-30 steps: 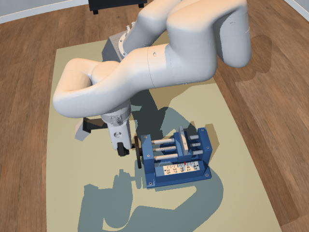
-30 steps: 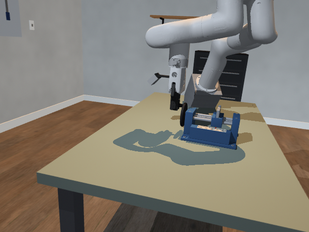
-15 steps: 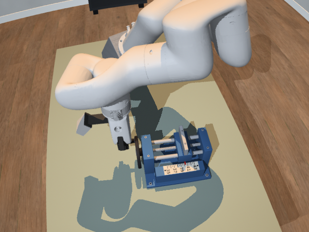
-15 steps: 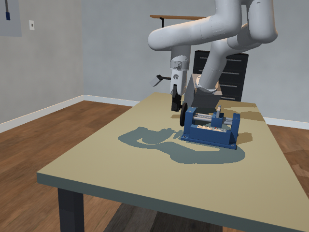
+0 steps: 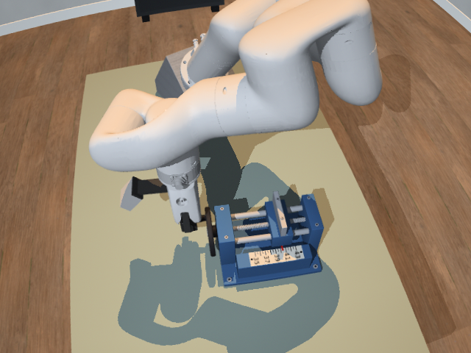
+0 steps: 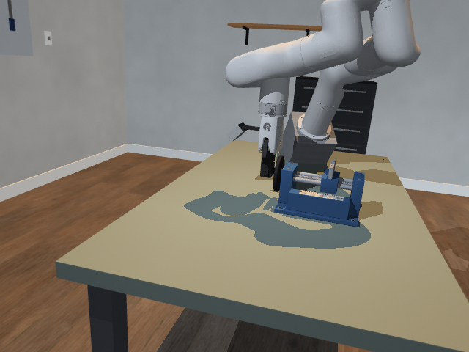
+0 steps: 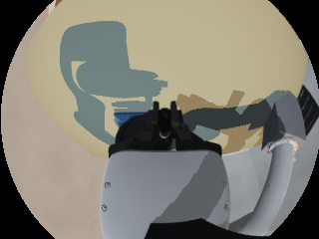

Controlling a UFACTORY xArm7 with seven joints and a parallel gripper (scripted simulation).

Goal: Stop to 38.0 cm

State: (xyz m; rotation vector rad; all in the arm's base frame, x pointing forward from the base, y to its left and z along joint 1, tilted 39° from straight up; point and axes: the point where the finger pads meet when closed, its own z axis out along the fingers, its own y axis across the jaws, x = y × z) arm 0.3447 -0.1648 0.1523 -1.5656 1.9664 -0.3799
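Now: the handwheel 2 cm to the left of my hand and 1 cm ahead of it. Also, from my hand: stop plate 16 cm to the left, 8 cm ahead, 2 cm above.
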